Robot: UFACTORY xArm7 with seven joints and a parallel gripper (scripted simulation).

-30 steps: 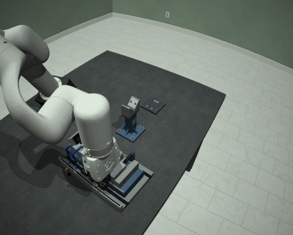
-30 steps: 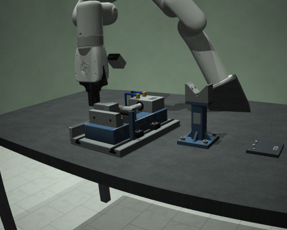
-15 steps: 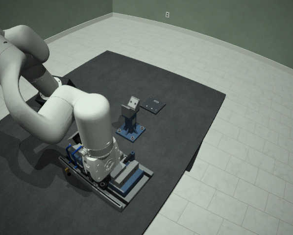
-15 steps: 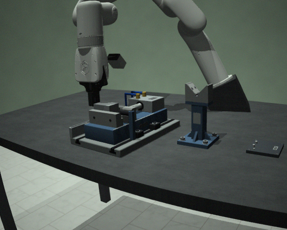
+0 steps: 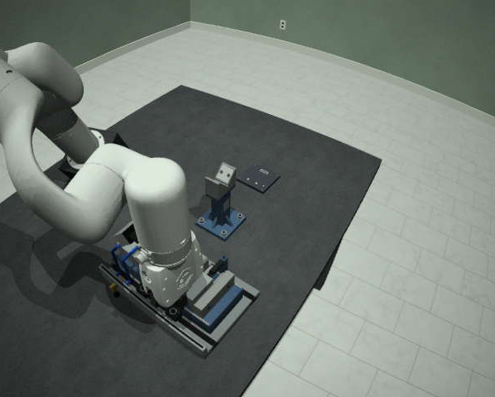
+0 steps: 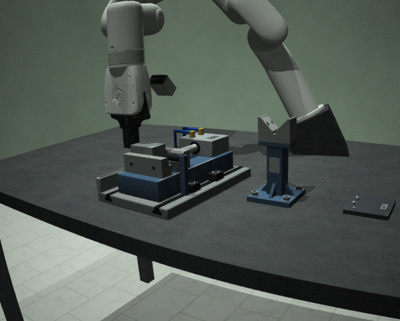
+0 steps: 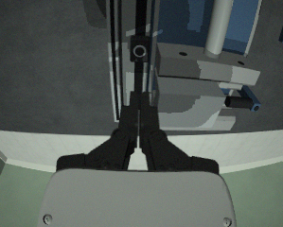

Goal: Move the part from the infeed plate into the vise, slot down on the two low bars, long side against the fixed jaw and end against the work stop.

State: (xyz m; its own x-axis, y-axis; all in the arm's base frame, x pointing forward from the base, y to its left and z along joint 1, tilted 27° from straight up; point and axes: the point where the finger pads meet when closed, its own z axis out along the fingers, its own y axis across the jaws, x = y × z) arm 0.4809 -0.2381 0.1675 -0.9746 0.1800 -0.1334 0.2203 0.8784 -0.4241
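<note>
My hand is 4 cm to the right of the part, 3 cm above it and 1 cm short of it. From my hand the other things lie so: work stop: 11 cm to the left, 3 cm below, 2 cm ahead; moving jaw: 7 cm to the left, 4 cm below, 2 cm behind; fixed jaw: 6 cm to the left, 4 cm below, 4 cm ahead.
</note>
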